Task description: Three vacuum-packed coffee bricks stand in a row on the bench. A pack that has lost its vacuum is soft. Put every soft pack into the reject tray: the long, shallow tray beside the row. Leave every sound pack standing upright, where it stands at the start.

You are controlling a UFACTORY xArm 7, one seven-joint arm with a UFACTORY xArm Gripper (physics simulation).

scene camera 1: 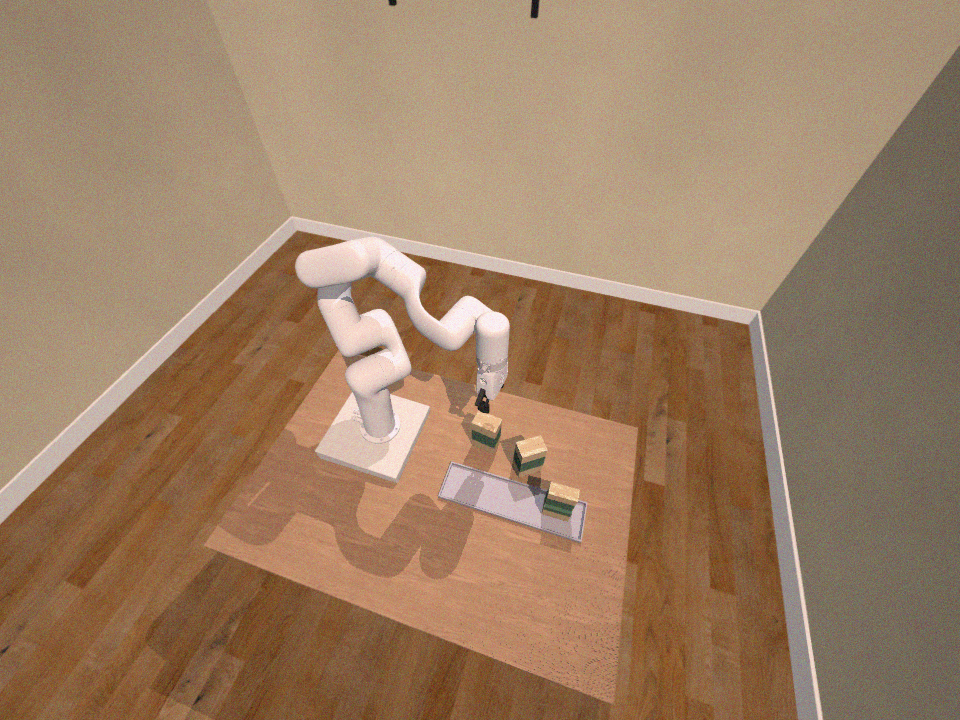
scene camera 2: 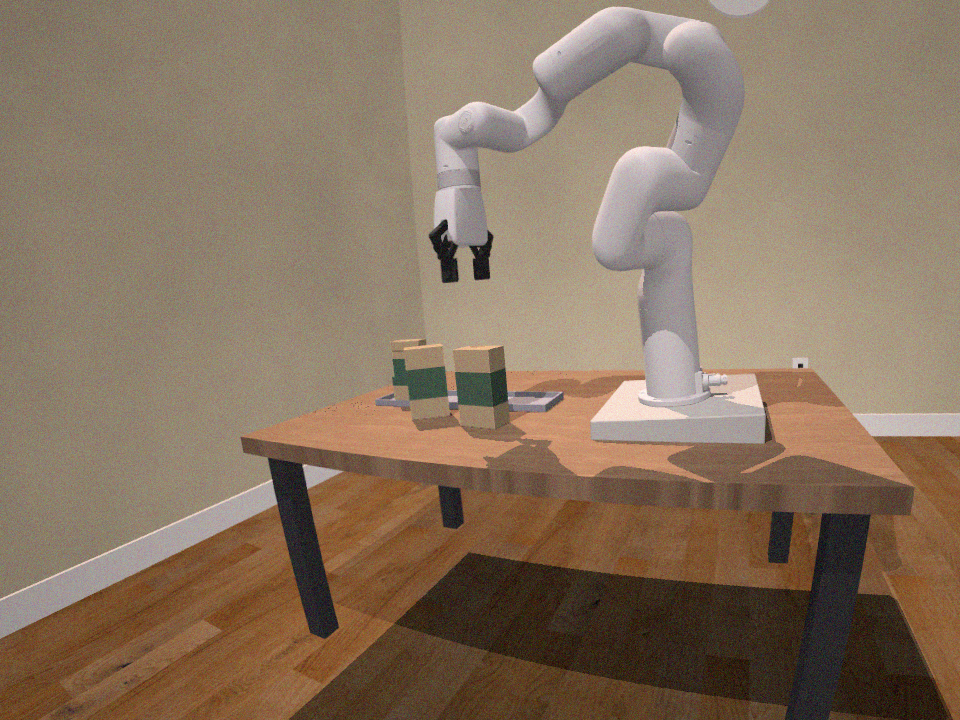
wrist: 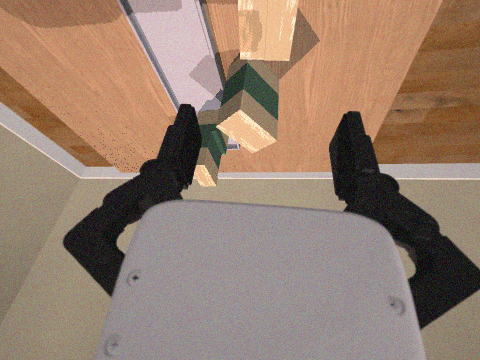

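Pixels of known places: gripper, fingertip midpoint: (scene camera 1: 490, 398) (scene camera 2: 467, 280) (wrist: 265, 125); arm's base, link origin: (scene camera 1: 380, 425) (scene camera 2: 674, 396).
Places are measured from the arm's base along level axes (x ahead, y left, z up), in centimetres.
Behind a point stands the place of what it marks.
Note:
Three tan coffee bricks with green bands stand upright. One brick (scene camera 1: 486, 430) {z 9.3, x 34.0, y 2.9 cm} (scene camera 2: 481, 389) {z 3.1, x 32.2, y 8.1 cm} (wrist: 266, 31) {z 10.1, x 34.6, y 5.3 cm} stands on the bench nearest the robot base. A middle brick (scene camera 1: 530, 455) {z 9.9, x 47.9, y -1.6 cm} (scene camera 2: 428, 382) {z 3.3, x 46.1, y 3.1 cm} (wrist: 251, 112) {z 9.0, x 44.8, y 2.2 cm}, turned at an angle, stands on the bench. The third brick (scene camera 1: 560, 500) {z 7.1, x 58.2, y -10.7 cm} (scene camera 2: 400, 372) {z 3.3, x 60.4, y -7.9 cm} (wrist: 206, 175) {z 10.4, x 58.1, y -8.5 cm} stands in the far right end of the reject tray (scene camera 1: 500, 498) {z -3.7, x 42.3, y -10.7 cm} (scene camera 2: 536, 401) {z -3.7, x 29.3, y -11.0 cm} (wrist: 172, 50) {z -3.7, x 41.8, y -11.5 cm} in scene camera 1; the middle brick partly hides it in scene camera 2. My gripper (scene camera 1: 483, 408) {z 22.0, x 34.2, y 5.9 cm} (scene camera 2: 465, 279) {z 22.0, x 34.2, y 5.9 cm} (wrist: 265, 125) {z 22.0, x 34.2, y 5.9 cm} is open and empty, high above the nearest brick. Softness does not show.
The wooden bench (scene camera 1: 465, 604) {z -3.9, x 40.4, y -39.2 cm} (scene camera 2: 573, 482) {z -5.0, x 10.9, y 26.7 cm} carries the white robot base (scene camera 1: 341, 453) {z 0.7, x -7.1, y -12.3 cm} (scene camera 2: 674, 430) {z -2.2, x -0.9, y 12.3 cm}, left of the tray and bricks in scene camera 1. The tray lies close beside the two bricks on the bench. Walls stand beyond the bench.

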